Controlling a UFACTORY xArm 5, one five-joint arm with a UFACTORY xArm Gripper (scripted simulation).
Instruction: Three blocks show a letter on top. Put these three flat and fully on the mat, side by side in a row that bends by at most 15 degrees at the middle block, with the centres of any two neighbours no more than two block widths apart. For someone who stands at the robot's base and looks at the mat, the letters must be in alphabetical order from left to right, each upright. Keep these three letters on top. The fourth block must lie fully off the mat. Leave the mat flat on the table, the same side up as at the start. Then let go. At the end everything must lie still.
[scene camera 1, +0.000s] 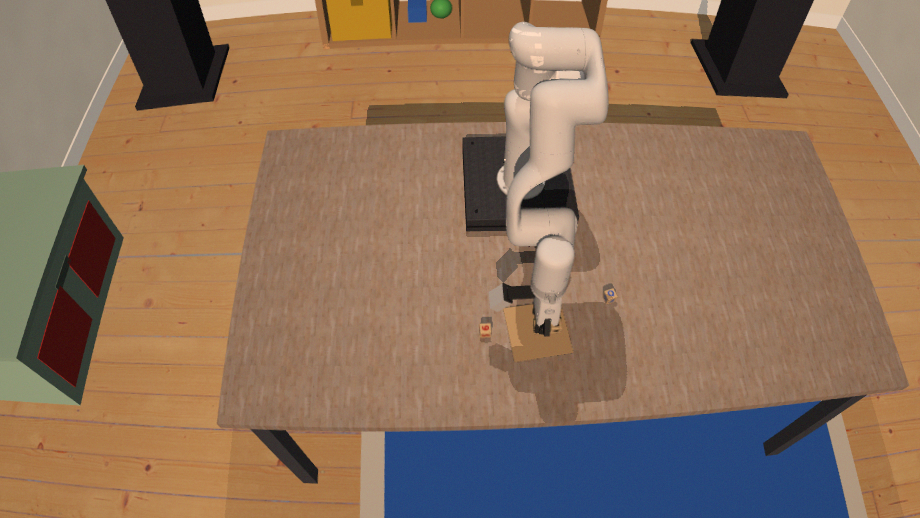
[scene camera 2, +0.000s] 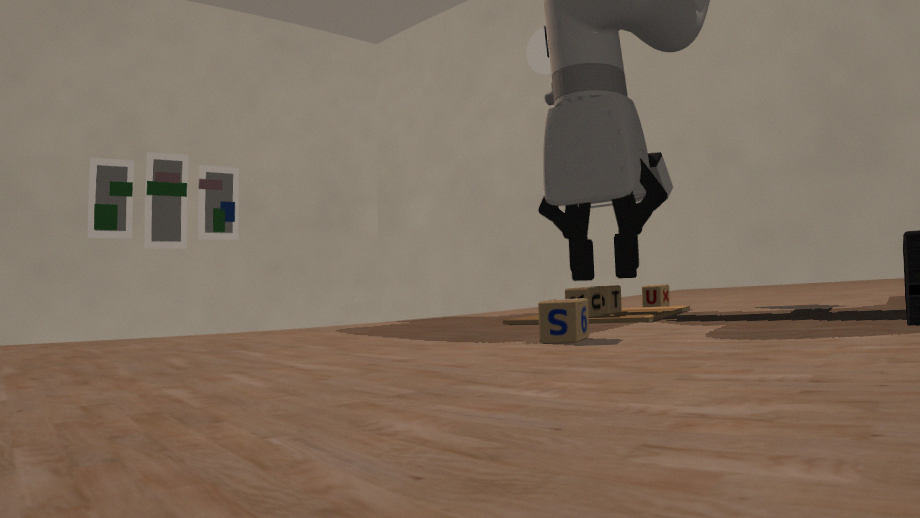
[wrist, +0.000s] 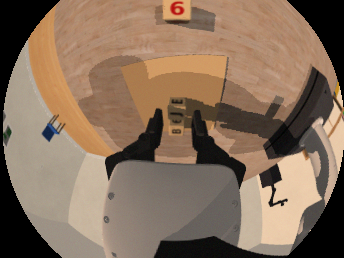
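The gripper (scene camera 2: 604, 279) is 56 cm from the lens, and there's a block (scene camera 2: 560, 320) that's 36 cm from the lens.
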